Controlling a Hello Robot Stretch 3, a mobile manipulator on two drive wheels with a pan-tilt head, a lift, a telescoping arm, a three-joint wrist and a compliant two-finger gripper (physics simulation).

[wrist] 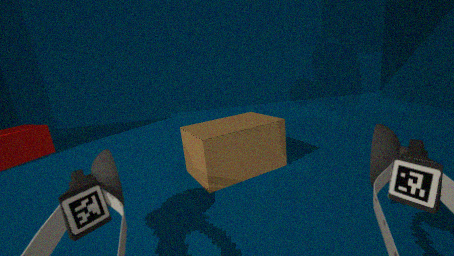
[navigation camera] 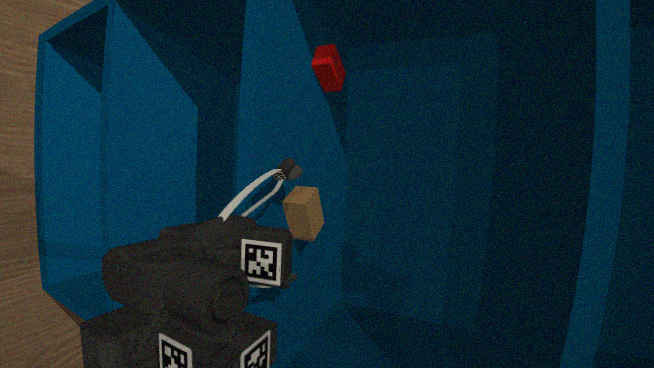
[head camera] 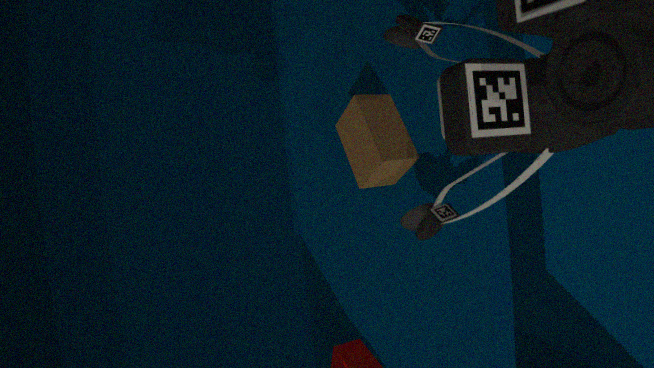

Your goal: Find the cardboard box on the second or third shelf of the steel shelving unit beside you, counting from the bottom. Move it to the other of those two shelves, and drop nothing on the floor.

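Frame: origin at the robot's base, x down, y ahead, z right, level; millimetres.
Seen in the pictures: gripper, fingertip midpoint: (navigation camera: 292,222) (head camera: 402,129).
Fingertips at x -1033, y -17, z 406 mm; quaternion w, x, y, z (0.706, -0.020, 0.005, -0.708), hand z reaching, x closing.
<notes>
Offsets run from my fingertips to a thing's top centre. Level surfaces: height alone.
The tan cardboard box {dx -7, dy +8, dz +77 mm} (head camera: 375,142) (navigation camera: 303,214) (wrist: 240,150) rests on a blue shelf board {dx +43 mm} (head camera: 440,290) (navigation camera: 280,125) (wrist: 310,210) of the shelving unit, turned at a slant to the gripper. My gripper (head camera: 411,126) (navigation camera: 291,225) (wrist: 241,157) is open and empty, its fingers wide apart. It points into the shelf bay. In the wrist view the box stands between the two fingers and mostly beyond the tips, with space on both sides. In the navigation camera view the gripper body hides most of one finger. I cannot tell for certain which shelf number this is.
A red box {dx -2, dy +342, dz +163 mm} (head camera: 355,355) (navigation camera: 328,68) (wrist: 25,145) stands on the same shelf, to the left in the wrist view. A higher shelf's edge (navigation camera: 612,100) runs down the right of the navigation camera view. A lower shelf board (navigation camera: 150,150) and wooden floor {dx +1034 mm} (navigation camera: 17,150) show at its left.
</notes>
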